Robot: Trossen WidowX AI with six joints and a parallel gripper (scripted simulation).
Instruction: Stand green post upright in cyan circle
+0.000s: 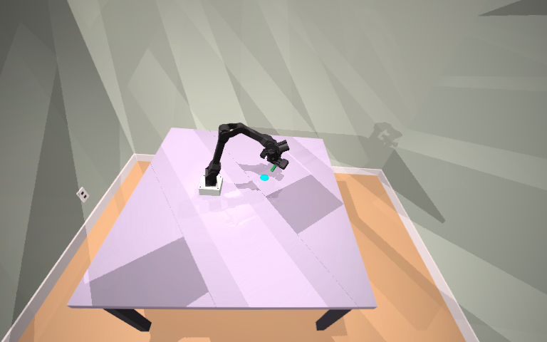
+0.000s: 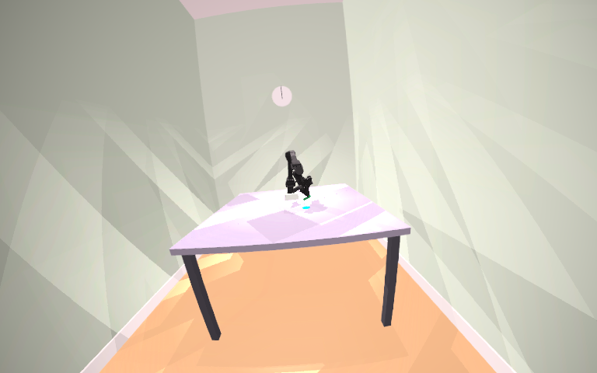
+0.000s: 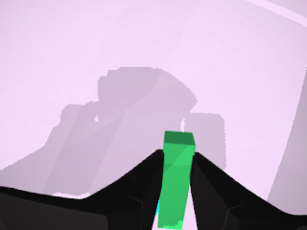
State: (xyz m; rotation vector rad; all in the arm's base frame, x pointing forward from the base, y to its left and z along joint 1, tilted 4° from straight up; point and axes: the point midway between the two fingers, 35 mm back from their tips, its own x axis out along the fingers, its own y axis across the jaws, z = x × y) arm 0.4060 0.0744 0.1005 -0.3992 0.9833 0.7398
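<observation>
The cyan circle lies 100 mm below my gripper tip, 70 mm behind it and 20 mm to the right of it. Round my gripper tip: green post 10 mm to the right, 10 mm below, 10 mm behind.
</observation>
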